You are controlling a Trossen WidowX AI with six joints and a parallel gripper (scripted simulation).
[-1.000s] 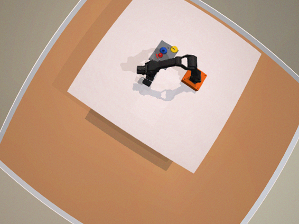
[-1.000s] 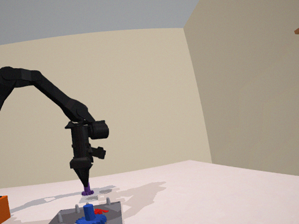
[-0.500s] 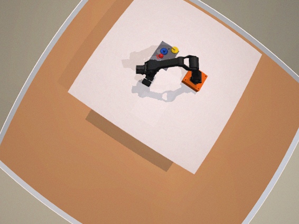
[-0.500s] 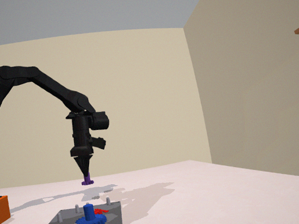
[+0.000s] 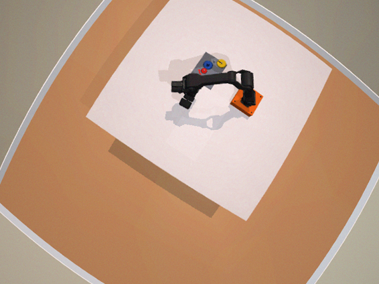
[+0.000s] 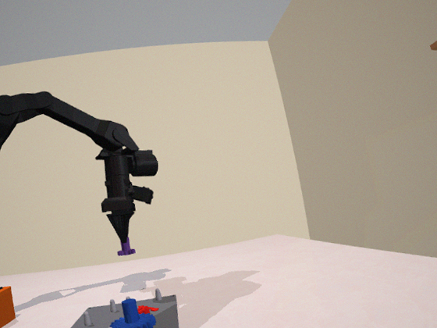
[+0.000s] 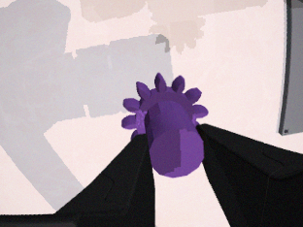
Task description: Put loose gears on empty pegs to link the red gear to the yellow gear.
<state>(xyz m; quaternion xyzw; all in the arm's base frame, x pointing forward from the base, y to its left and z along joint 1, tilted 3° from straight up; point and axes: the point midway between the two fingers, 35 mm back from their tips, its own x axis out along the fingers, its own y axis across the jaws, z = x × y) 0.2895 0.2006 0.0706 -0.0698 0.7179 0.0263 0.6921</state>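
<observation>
The blue gear is 26 cm to the right of my gripper tip, 9 cm below it and 5 cm ahead of it. The rest, counted from my gripper tip: red gear 21 cm to the right, 10 cm below, 5 cm ahead; then purple gear 1 cm below; then yellow gear 32 cm to the right, 10 cm below, 1 cm behind.
</observation>
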